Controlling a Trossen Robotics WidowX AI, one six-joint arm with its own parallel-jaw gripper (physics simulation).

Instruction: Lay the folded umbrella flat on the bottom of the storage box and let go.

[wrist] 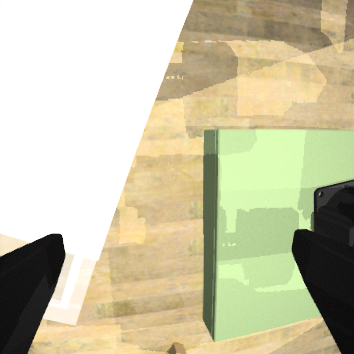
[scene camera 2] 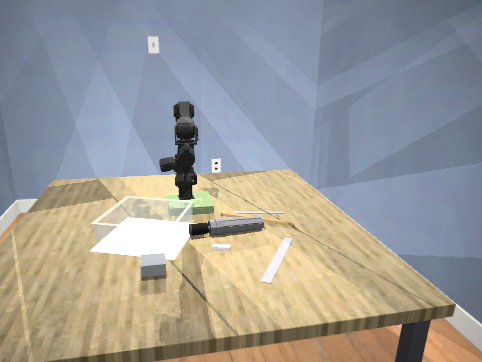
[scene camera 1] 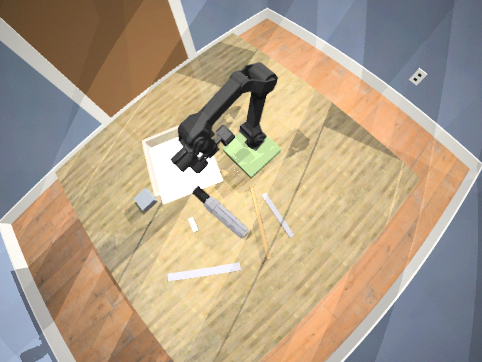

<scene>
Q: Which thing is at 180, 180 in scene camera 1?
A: A white storage box.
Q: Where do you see a folded umbrella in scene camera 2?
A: At 218, 226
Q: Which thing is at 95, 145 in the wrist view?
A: A white storage box.
</scene>
